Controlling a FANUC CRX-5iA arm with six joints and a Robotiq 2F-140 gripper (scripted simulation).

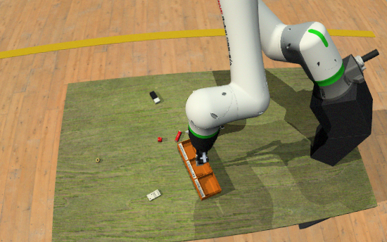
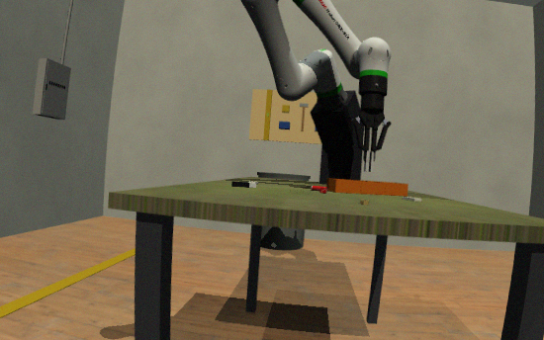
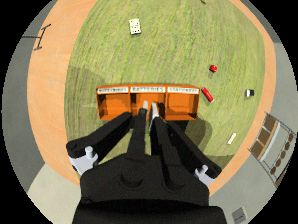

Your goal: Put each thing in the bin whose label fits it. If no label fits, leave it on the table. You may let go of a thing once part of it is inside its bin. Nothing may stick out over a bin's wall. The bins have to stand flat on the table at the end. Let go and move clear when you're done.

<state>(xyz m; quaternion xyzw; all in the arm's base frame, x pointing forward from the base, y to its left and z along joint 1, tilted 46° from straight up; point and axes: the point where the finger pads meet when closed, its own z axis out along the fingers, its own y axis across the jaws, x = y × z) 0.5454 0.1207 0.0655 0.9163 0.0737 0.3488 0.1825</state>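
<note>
The orange bin is 8 cm below my hand. From my hand the other things lie so: black-and-white block (37 cm to the right, 14 cm ahead, 10 cm below); red cylinder (16 cm to the right, 10 cm below, 6 cm ahead); small red cube (15 cm to the right, 14 cm ahead, 9 cm below).
</note>
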